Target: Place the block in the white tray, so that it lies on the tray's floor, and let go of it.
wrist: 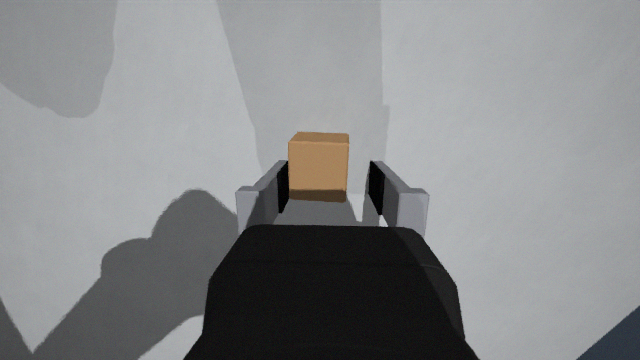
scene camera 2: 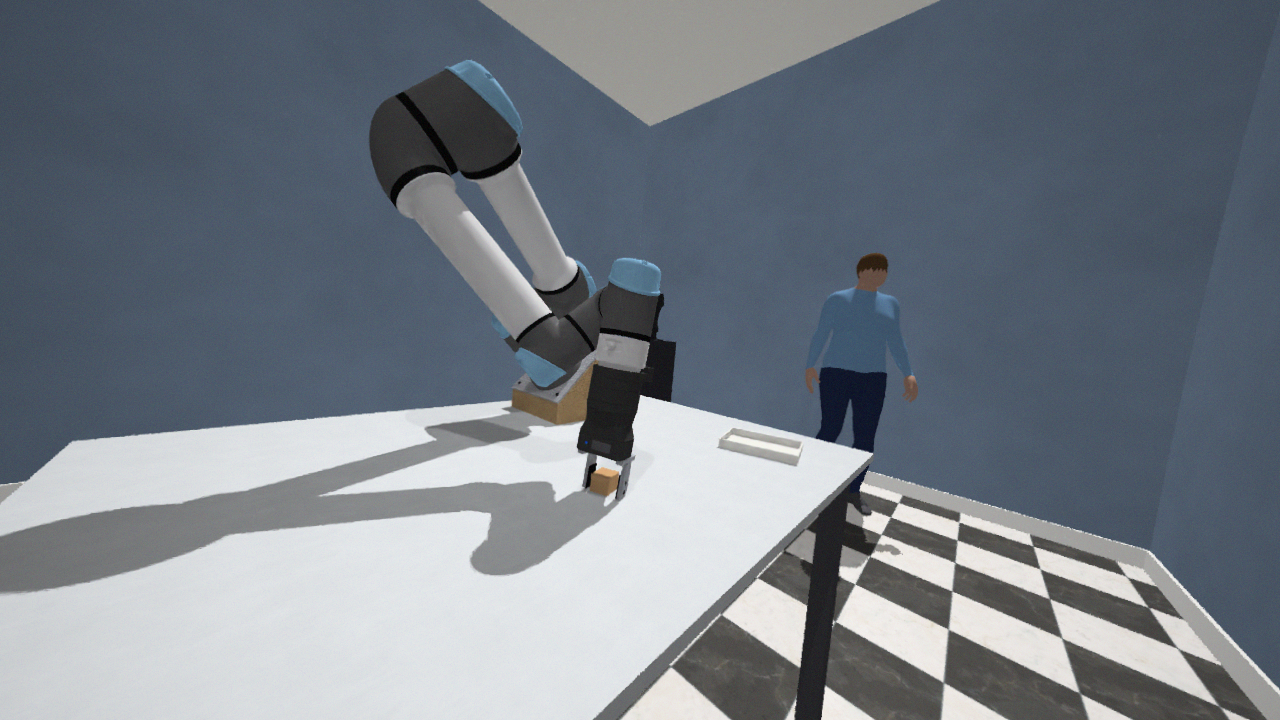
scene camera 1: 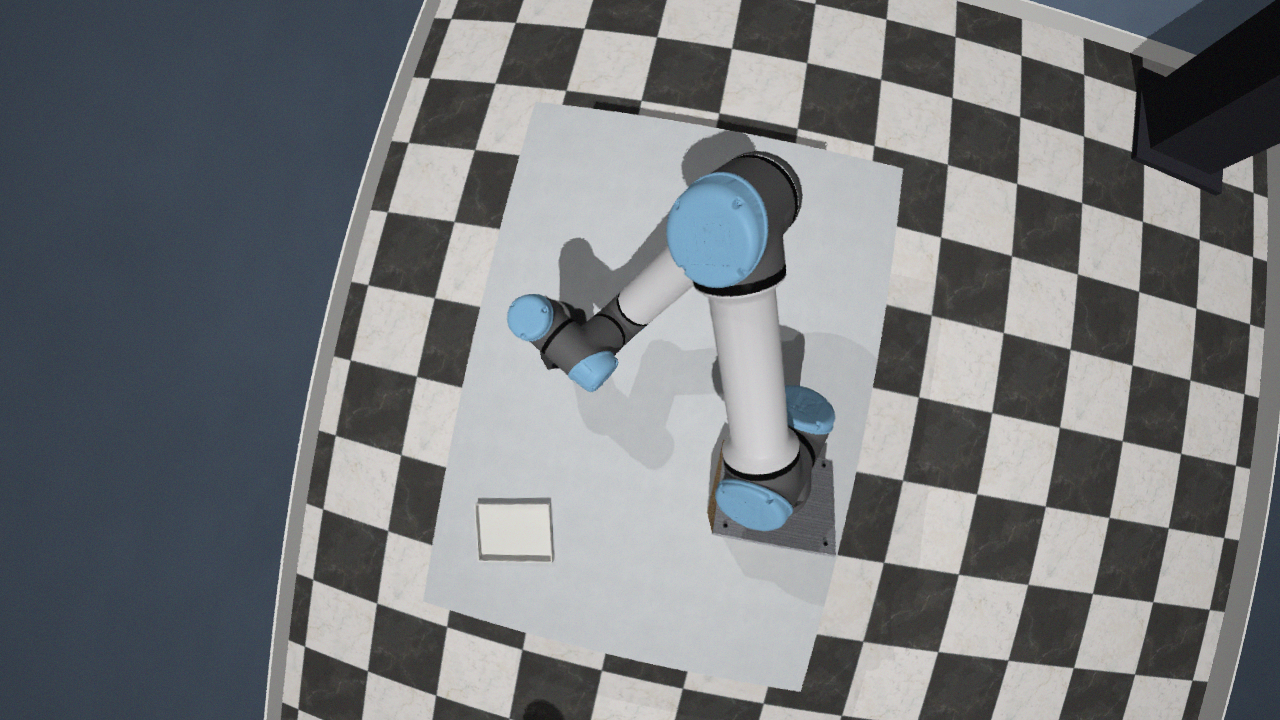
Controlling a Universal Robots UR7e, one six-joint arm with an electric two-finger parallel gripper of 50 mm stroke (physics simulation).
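Frame: origin at the arm's base, x ahead, y left, z up, level; centimetres.
Seen in the pictures: gripper, between the fingertips: (wrist: pixel 330 177) (scene camera 2: pixel 603 491).
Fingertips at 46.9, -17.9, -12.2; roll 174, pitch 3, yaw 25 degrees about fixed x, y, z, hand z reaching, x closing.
Offsets run from my fingertips to a thing's middle, as dx, dy, dz. Level surfaces: height alone.
An orange-brown block @(-1.0, +0.8, +1.1) (scene camera 2: pixel 604 481) (wrist: pixel 318 166) lies on the table, squared up with the fingers. My gripper (scene camera 2: pixel 606 478) (wrist: pixel 330 177) is open, with its fingers low on either side of the block. In the wrist view the block is closer to the left finger, and a gap shows between it and the right finger. The white tray @(+0.7, +45.8, +0.7) (scene camera 1: pixel 478 530) (scene camera 2: pixel 759 454) stands apart on the table, with its low walls and bare floor showing. In scene camera 1 the block and the fingers are hidden under the arm.
The white table @(dz -0.3) (scene camera 1: pixel 626 573) (scene camera 2: pixel 358 626) carries the arm's base plate (scene camera 1: pixel 819 528), across from the tray. The tray is near a table edge. A person (scene camera 2: pixel 859 331) stands beyond the table in scene camera 2. The arm's shadows fall across the table.
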